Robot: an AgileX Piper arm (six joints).
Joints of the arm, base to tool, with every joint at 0 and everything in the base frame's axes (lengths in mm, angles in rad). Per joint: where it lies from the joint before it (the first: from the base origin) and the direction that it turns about. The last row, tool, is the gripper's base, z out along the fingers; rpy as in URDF.
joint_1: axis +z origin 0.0 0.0 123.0
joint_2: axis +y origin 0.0 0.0 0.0
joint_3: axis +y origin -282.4 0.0 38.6
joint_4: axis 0.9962 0 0.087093 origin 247.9 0.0 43.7
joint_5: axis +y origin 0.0 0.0 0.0
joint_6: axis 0.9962 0 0.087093 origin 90.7 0.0 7.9
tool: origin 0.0 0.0 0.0 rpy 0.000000 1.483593 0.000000
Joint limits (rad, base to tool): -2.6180..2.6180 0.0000..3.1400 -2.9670..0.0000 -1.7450..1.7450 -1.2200..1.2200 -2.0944..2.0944
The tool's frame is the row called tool.
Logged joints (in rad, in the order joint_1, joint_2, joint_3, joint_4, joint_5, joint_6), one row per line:
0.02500 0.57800 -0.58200 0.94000 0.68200 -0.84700
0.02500 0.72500 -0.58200 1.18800 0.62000 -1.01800
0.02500 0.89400 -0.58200 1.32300 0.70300 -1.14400
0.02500 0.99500 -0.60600 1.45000 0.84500 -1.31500
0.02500 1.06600 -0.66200 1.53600 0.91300 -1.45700
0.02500 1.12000 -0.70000 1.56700 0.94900 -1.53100
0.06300 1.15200 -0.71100 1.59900 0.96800 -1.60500
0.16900 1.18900 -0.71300 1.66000 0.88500 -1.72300
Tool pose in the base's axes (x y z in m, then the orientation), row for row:
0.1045 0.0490 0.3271 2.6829 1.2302 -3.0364
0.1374 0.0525 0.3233 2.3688 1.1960 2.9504
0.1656 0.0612 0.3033 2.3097 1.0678 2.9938
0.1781 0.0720 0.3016 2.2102 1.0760 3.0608
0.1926 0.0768 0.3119 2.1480 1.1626 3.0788
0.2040 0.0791 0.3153 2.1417 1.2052 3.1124
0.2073 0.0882 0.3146 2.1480 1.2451 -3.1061
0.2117 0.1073 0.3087 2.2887 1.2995 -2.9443
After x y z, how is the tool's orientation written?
As angles about the fixed x, y, z axes (roll, pitch, yaw), in radians.
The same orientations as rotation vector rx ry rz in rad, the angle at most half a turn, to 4 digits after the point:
-0.4088 1.8626 0.5085
-0.3271 1.8526 0.6163
-0.3569 1.9444 0.7591
-0.4868 1.8989 0.8977
-0.5781 1.7998 0.9282
-0.6306 1.7556 0.9362
-0.7009 1.7108 0.9559
-0.7697 1.6736 0.9176

